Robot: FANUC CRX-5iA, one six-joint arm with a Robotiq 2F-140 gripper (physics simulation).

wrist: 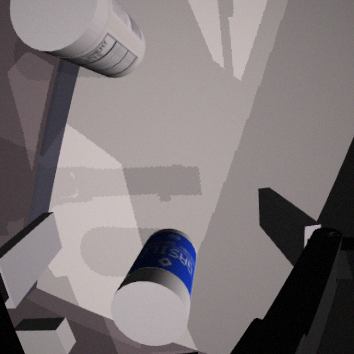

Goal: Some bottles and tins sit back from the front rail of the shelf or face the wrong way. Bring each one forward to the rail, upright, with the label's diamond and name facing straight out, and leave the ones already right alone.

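Places are measured from the arm's base along level axes (x ahead, y left, z up), in metres.
Where they show: gripper, fingertip midpoint: [157, 219].
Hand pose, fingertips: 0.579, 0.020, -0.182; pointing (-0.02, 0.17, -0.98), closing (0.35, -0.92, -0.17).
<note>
Things, the pixels of their top centre, and the offset from my fingertips, as dx, dy, dz. "spot": a spot on its surface instead. Level surfaces: height alone.
- bottle with a blue label, surface spot: [167, 257] spot: -0.043, -0.013, -0.029
- front rail, middle of its top: [57, 74] +0.080, +0.128, -0.060
- white bottle, surface spot: [112, 47] spot: +0.106, +0.065, -0.024
- pale shelf board, its level: dz -0.090
- white block with a dark side, middle of its top: [32, 342] -0.290, +0.145, -0.099
A bottle with a blue label [167, 257] and a white round lid stands upright at the lower middle of the wrist view, back from the front rail [54, 125]. Its diamond and part of its name show on the side turned to the top of the view, not straight at the rail. A white bottle [112, 47] stands at the upper left by the rail; small print and a lined table show on its side facing away from the rail. Its front is hidden. My gripper [157, 219] is open and empty, its fingers wide apart on either side of the blue-labelled bottle in the view.
The pale shelf board [170, 120] runs back to the right from the rail, with shadows across it. A white block with a dark side [47, 335] is at the lower left, beyond the shelf's end edge. Darker floor or table surface shows left of the rail.
</note>
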